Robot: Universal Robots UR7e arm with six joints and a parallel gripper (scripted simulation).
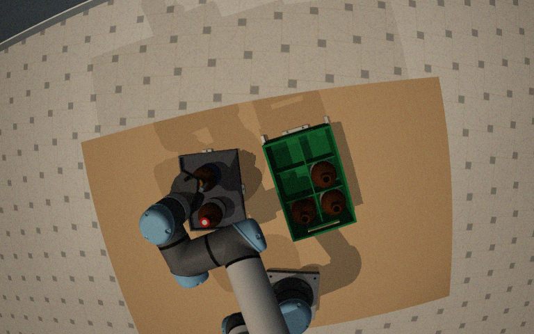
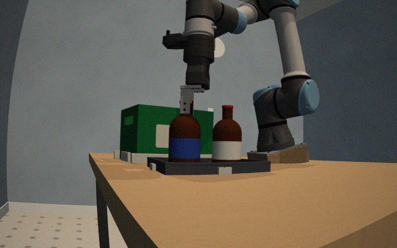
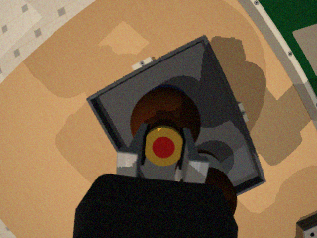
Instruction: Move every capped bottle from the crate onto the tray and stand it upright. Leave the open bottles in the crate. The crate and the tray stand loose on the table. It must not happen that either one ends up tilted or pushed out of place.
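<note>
Now: hand 110 mm past the red-capped bottle and 60 mm above it. Round my hand: dark grey tray: 50 mm behind, 140 mm below; green crate: 30 mm behind, 310 mm to the right, 60 mm below; open bottle: 120 mm behind, 280 mm to the right, 60 mm below.
</note>
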